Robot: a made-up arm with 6 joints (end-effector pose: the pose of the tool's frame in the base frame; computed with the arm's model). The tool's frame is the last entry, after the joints.
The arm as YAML. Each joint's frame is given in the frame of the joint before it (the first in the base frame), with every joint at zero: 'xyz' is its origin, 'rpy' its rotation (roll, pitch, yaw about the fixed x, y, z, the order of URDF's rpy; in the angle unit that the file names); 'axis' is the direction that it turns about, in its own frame. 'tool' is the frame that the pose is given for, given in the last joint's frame.
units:
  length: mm
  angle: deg
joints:
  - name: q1
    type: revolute
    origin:
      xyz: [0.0, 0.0, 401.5]
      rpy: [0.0, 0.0, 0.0]
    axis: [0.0, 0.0, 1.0]
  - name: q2
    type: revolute
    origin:
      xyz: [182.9, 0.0, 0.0]
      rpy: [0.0, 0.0, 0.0]
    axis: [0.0, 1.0, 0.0]
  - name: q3
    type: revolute
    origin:
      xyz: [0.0, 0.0, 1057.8]
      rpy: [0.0, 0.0, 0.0]
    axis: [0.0, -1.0, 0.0]
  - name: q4
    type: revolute
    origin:
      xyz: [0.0, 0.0, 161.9]
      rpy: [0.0, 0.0, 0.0]
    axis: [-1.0, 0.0, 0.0]
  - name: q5
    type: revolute
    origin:
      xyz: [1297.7, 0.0, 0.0]
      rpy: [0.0, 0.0, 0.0]
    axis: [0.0, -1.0, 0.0]
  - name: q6
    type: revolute
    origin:
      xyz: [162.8, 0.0, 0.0]
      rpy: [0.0, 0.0, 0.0]
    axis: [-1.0, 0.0, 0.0]
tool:
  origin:
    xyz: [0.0, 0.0, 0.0]
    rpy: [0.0, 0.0, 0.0]
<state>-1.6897 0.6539 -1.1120 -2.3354 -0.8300 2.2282</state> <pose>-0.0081 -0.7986 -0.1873 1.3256 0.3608 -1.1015</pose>
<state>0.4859 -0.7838 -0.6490 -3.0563 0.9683 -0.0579</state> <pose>0.7213 0.3680 1.3655 2.6372 0.5504 -1.1466</pose>
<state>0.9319 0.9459 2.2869 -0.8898 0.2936 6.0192</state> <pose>0.7362 0.9297 2.4793 1.7541 -0.9121 1.3378</pose>
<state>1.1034 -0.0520 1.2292 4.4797 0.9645 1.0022</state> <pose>0.2962 0.2979 2.8279 1.7534 -0.4164 0.4221</pose>
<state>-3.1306 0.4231 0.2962 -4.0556 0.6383 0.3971</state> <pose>-2.0462 -0.0993 1.2871 -0.4771 2.3781 -0.6680</pose>
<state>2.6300 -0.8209 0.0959 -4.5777 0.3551 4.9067</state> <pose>-0.1746 0.0337 2.3674 1.0541 -0.9423 2.4972</pose>
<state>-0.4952 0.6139 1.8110 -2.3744 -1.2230 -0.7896</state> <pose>0.9593 -0.3974 2.6253 1.2985 0.5507 1.8163</pose>
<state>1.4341 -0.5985 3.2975 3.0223 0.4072 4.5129</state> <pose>-0.1985 -1.3865 0.2130 1.5759 -1.4632 -1.4611</pose>
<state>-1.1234 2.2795 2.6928 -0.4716 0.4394 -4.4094</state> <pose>0.9319 -2.0147 0.4982 -1.5276 0.2664 -1.6353</pose>
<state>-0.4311 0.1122 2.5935 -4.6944 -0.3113 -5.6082</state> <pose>-0.8802 0.3499 2.2151 -0.8854 -0.8867 -2.7145</pose>
